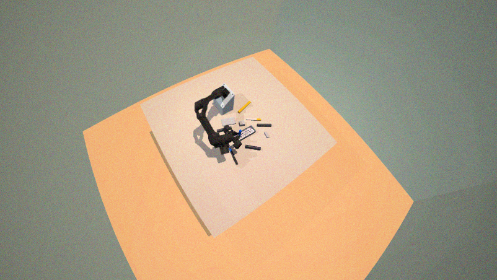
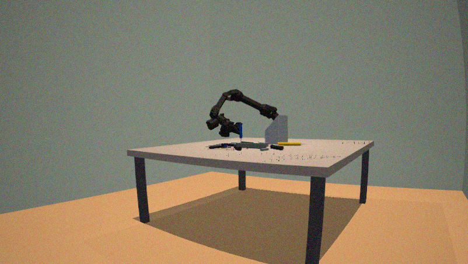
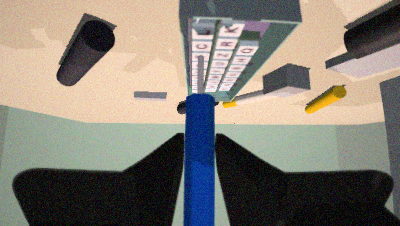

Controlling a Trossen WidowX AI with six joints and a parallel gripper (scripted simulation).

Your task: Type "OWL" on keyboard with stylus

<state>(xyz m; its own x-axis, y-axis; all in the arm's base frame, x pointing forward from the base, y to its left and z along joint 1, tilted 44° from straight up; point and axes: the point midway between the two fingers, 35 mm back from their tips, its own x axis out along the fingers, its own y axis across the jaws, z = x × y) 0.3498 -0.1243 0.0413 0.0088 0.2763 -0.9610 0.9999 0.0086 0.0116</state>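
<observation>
Now: the blue stylus 1 cm below my gripper tip. Also, from my gripper tip: grey block 11 cm to the left, 11 cm behind, 7 cm below; then yellow-tipped marker 23 cm to the left, 9 cm behind, 8 cm below; then yellow cylinder 24 cm behind, 22 cm to the left, 8 cm below.
</observation>
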